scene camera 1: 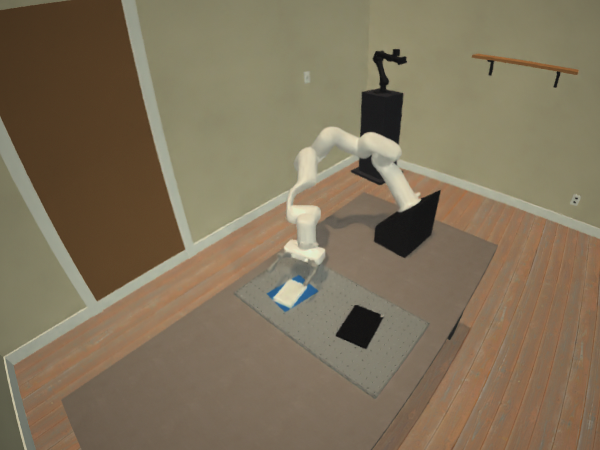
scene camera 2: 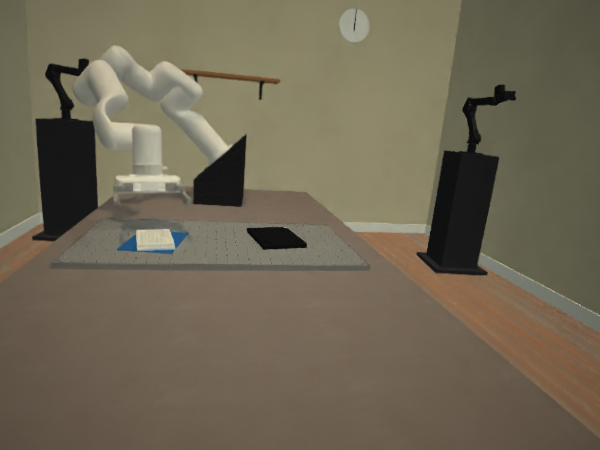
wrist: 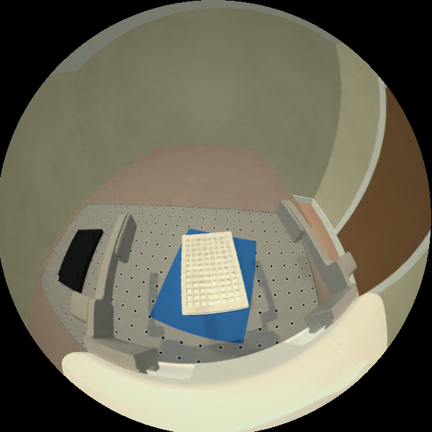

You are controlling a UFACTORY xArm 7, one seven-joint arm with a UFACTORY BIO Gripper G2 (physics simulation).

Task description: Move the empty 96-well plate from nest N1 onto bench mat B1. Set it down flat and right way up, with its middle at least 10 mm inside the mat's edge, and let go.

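Frame: origin at the arm's base, x ahead, y left, z up, level; millimetres.
Where they show: hand, its tool point: (scene camera 1: 289, 275) (scene camera 2: 153, 201); arm's base, origin of its link: (scene camera 1: 409, 206) (scene camera 2: 220, 155).
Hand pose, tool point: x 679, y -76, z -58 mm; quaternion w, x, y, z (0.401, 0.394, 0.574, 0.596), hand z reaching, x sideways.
Note:
Things, the pixels of their top centre, and the offset from my tool point. Level surfaces: height alone.
- white 96-well plate, centre of its top: (scene camera 2: 154, 236) (scene camera 1: 290, 291) 5 mm ahead, 4 mm left, 88 mm down
- blue bench mat B1, height of its surface: 102 mm down
- black nest N1, centre of its top: (scene camera 2: 275, 234) (scene camera 1: 360, 324) 86 mm back, 307 mm left, 89 mm down
- grey perforated board, height of its surface: 104 mm down
- brown table, height of its surface: 117 mm down
The white 96-well plate (scene camera 1: 290, 293) (scene camera 2: 155, 240) (wrist: 212, 272) lies flat, wells up, on the blue bench mat B1 (scene camera 1: 309, 291) (scene camera 2: 180, 237) (wrist: 170, 295). It is turned at an angle to the mat, its middle is well inside the mat's outline, and its far end is close to the mat's far edge in the wrist view. My gripper (scene camera 1: 290, 276) (scene camera 2: 152, 203) (wrist: 210, 229) is open and empty above the plate, fingers spread wide and apart from it. The black nest N1 (scene camera 1: 360, 326) (scene camera 2: 276, 237) (wrist: 81, 257) has no plate on it.
The mat and the nest are on a grey perforated board (scene camera 1: 310, 325) (scene camera 2: 215, 252) on the brown table (scene camera 1: 200, 365) (scene camera 2: 280, 340). The arm's black wedge-shaped base (scene camera 1: 407, 230) (scene camera 2: 222, 175) stands behind the board. Black pedestals with small arms stand beyond the table.

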